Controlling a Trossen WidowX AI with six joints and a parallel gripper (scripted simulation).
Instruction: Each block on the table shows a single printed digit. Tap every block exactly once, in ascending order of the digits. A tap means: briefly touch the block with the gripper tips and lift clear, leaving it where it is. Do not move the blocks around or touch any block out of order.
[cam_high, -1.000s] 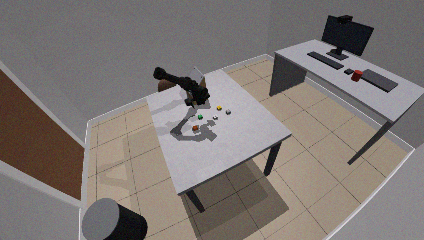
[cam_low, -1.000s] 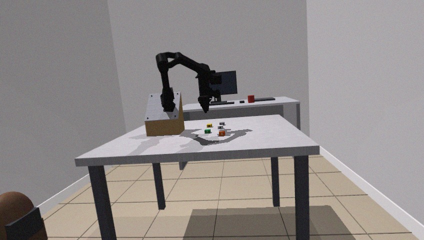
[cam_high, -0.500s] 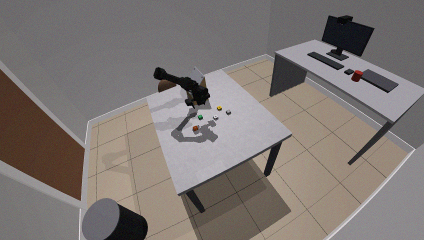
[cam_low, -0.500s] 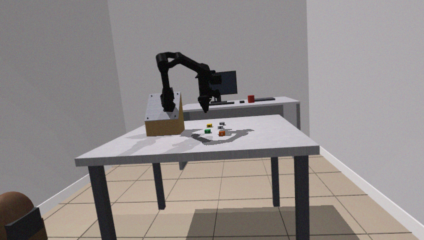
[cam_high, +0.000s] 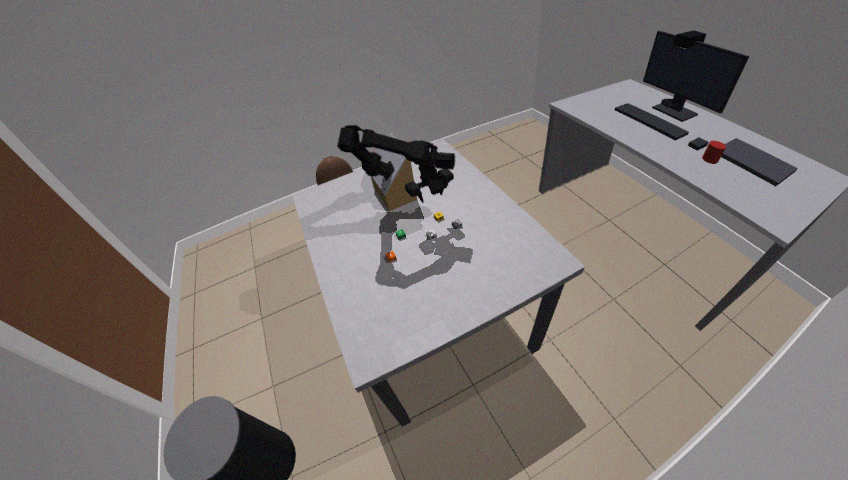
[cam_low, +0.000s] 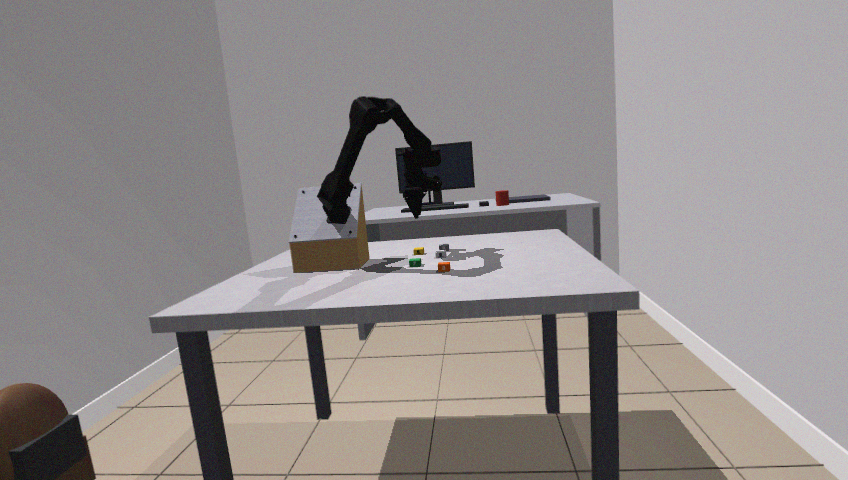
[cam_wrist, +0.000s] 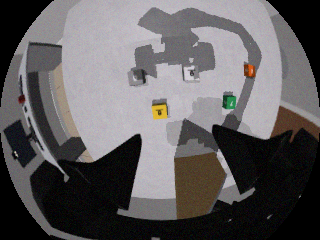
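The orange block lies 12 cm ahead of my gripper tip, 23 cm to the right of it and 12 cm below it. The rest, counted from my gripper tip: green block (2 cm ahead, 16 cm to the right, 12 cm below); yellow block (1 cm behind, 2 cm to the left, 12 cm below).
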